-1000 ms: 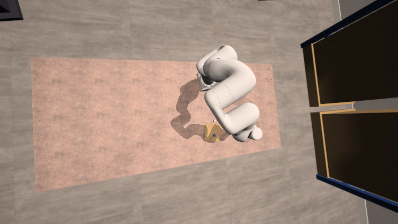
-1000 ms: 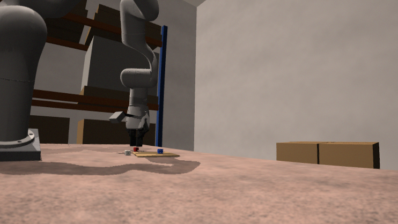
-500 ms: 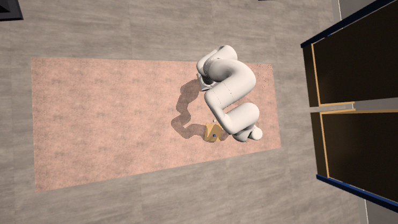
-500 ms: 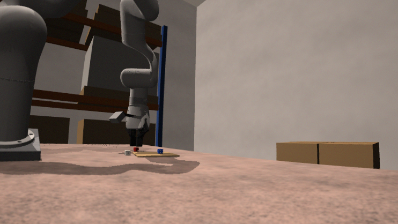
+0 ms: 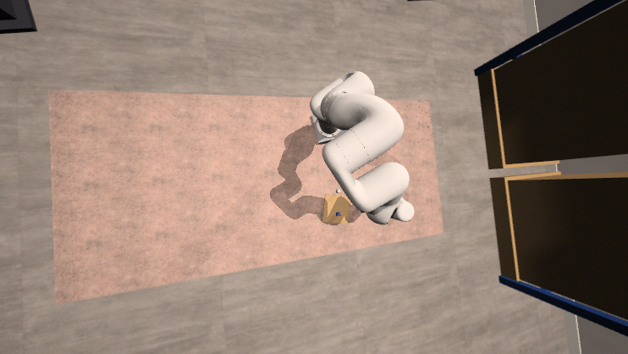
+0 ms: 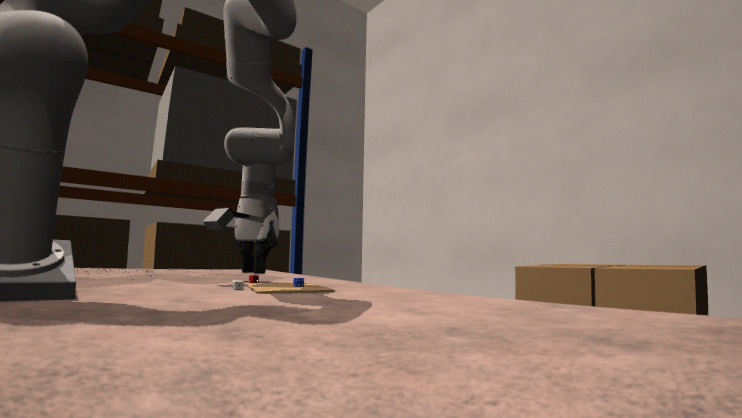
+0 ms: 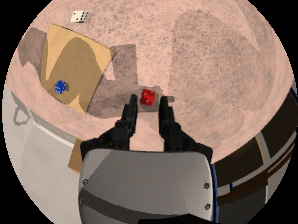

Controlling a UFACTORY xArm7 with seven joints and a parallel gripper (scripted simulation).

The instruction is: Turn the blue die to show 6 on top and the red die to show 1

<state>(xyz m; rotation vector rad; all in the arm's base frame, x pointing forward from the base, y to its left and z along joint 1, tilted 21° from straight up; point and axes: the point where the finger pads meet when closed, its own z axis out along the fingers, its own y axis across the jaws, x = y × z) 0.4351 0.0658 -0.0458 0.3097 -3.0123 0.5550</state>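
Right now my hand is 30 mm above the red die. Round my hand: tan mat 150 mm to the right, 40 mm below, 20 mm behind; blue die 150 mm to the right, 30 mm below, 10 mm ahead; white die 110 mm to the right, 100 mm behind, 30 mm below.
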